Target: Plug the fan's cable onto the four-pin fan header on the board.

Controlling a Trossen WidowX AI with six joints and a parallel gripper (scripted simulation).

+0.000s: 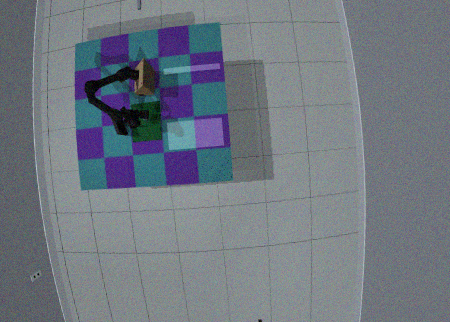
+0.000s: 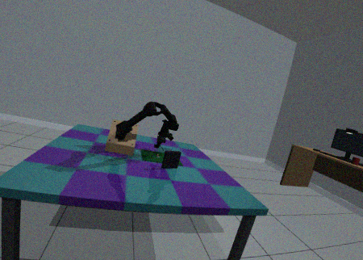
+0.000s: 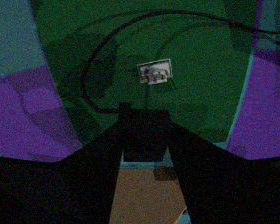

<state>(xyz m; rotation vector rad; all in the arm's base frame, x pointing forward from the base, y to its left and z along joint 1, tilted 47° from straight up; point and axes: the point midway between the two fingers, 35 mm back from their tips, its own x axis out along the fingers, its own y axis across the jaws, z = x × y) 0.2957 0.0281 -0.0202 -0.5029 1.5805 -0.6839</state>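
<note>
The green board is 9 cm below my gripper tip and 4 cm ahead of it. The rest, counted from my gripper tip: dark plug (1 cm behind); then black fan (18 cm to the right, 9 cm ahead, 2 cm below).
</note>
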